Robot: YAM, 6 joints.
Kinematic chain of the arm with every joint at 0, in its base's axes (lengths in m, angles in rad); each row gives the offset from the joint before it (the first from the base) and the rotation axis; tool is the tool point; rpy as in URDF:
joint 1: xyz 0 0 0.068 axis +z
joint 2: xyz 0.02 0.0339 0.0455 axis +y
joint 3: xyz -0.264 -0.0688 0 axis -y
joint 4: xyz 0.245 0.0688 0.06 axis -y
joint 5: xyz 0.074 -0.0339 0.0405 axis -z
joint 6: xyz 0.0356 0 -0.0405 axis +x
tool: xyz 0 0 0 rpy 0 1.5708 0
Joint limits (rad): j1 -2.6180..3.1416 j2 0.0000..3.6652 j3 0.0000..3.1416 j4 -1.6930..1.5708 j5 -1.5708..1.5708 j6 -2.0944..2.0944
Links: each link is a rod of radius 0.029 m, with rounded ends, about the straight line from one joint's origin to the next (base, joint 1, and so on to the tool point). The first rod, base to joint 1, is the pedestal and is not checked.
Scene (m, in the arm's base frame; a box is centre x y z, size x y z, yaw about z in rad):
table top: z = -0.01
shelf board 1: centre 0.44 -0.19 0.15 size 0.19 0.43 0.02 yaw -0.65
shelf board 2: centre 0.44 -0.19 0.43 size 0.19 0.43 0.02 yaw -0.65
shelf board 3: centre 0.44 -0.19 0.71 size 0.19 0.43 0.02 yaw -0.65
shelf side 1: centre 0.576 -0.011 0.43 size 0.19 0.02 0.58 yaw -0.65
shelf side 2: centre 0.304 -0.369 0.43 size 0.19 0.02 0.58 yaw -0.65
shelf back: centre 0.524 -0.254 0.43 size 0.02 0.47 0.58 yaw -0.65
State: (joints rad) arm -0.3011 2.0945 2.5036 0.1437 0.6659 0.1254
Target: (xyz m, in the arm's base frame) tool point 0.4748 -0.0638 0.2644
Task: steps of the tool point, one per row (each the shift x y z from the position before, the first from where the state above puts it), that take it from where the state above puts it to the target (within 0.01 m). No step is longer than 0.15 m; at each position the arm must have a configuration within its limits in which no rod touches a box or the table.
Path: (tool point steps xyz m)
1: -0.0478 0.0444 0.0101
2: -0.0595 0.0372 -0.0101
3: 0.0482 0.0271 -0.0924
4: 0.0174 0.0343 -0.0974
5: -0.0137 0.0334 -0.0940
6: 0.0630 -0.0378 0.0043
7: 0.0538 -0.0510 -0.0043

